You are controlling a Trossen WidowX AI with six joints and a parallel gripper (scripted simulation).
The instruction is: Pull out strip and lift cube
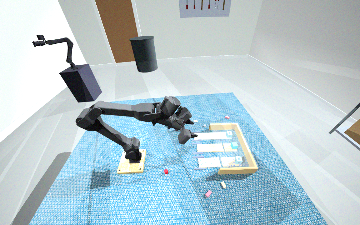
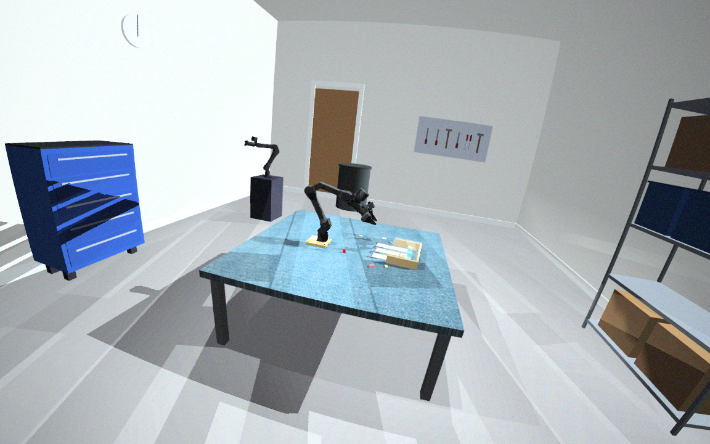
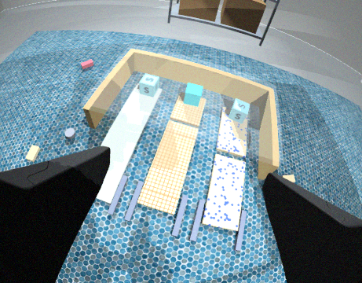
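My gripper tip is now 190 mm above the tan strip, 100 mm short of it and 10 mm to the right of it. From my gripper tip the other things lie so: red piece (190 mm below, 170 mm behind, 120 mm to the right).
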